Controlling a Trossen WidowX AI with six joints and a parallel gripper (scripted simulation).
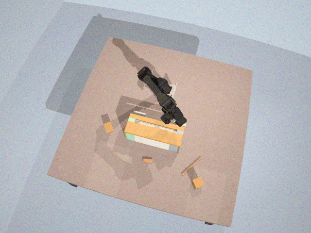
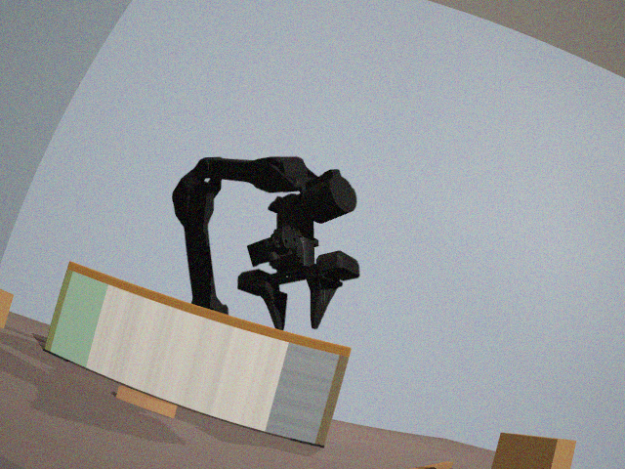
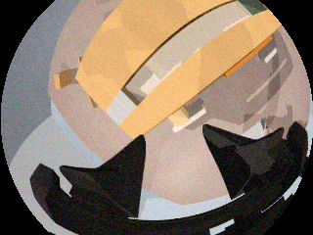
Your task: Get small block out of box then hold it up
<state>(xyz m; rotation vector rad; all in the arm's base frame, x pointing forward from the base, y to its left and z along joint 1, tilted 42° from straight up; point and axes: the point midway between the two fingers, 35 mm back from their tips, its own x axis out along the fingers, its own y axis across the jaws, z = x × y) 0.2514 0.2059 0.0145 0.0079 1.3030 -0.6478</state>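
My gripper tip is 4 cm past the tan block, 3 cm to the right of it and 14 cm above it. The rest, counted from my gripper tip: thin stick (20 cm ahead, 21 cm to the left, 15 cm below); then box (6 cm ahead, 12 cm to the right, 9 cm below).
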